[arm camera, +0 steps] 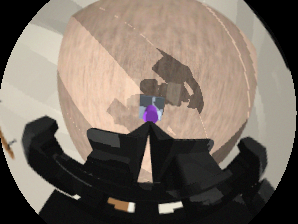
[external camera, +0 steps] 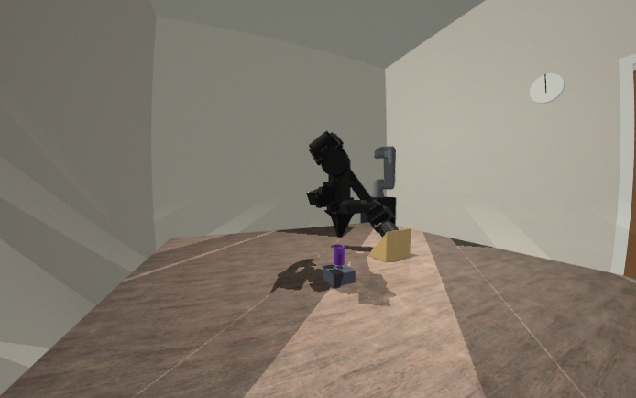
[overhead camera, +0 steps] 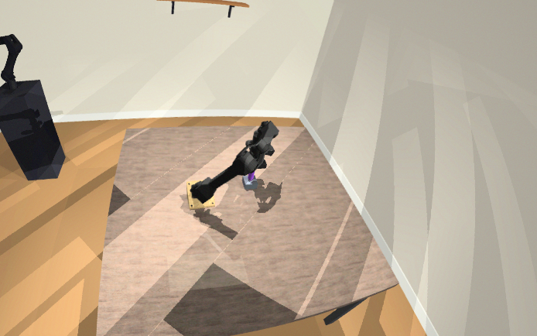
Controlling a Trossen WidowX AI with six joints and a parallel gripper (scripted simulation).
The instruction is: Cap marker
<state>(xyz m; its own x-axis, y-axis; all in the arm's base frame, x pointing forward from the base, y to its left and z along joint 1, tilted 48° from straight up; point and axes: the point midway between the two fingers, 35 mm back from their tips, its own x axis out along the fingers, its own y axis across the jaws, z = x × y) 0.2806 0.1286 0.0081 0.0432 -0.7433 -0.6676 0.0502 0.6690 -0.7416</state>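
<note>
Now: the purple cap 5 cm below my gripper tip. Also, from my gripper tip: grey-blue holder block: 10 cm below.
</note>
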